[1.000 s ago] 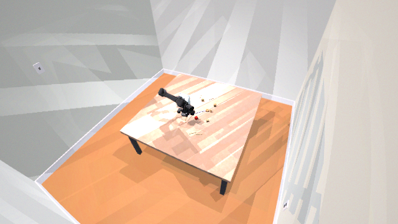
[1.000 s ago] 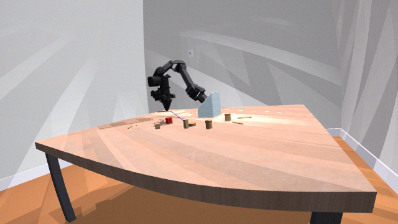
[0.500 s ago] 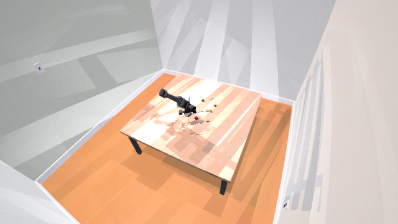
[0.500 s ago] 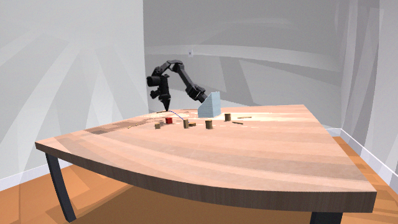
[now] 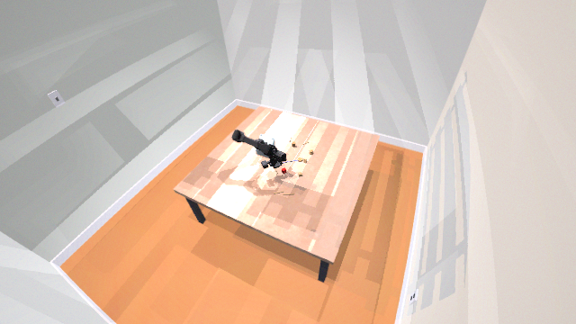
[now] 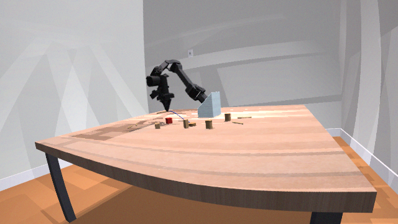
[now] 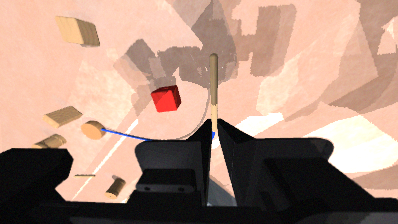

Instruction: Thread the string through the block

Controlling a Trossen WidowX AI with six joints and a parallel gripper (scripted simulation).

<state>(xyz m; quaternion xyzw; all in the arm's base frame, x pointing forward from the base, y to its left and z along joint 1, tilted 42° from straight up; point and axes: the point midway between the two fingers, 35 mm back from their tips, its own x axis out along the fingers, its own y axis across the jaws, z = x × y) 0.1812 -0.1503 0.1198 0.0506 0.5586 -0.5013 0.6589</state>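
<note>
Right now the red block is 60 mm ahead of my gripper tip, 40 mm to the left of it and 40 mm below it. The rest, counted from my gripper tip: thin wooden stick 10 mm ahead, 10 mm to the right; round wooden button 140 mm ahead, 200 mm to the left, 50 mm below; small wooden piece 190 mm ahead, 40 mm to the left, 50 mm below.
</note>
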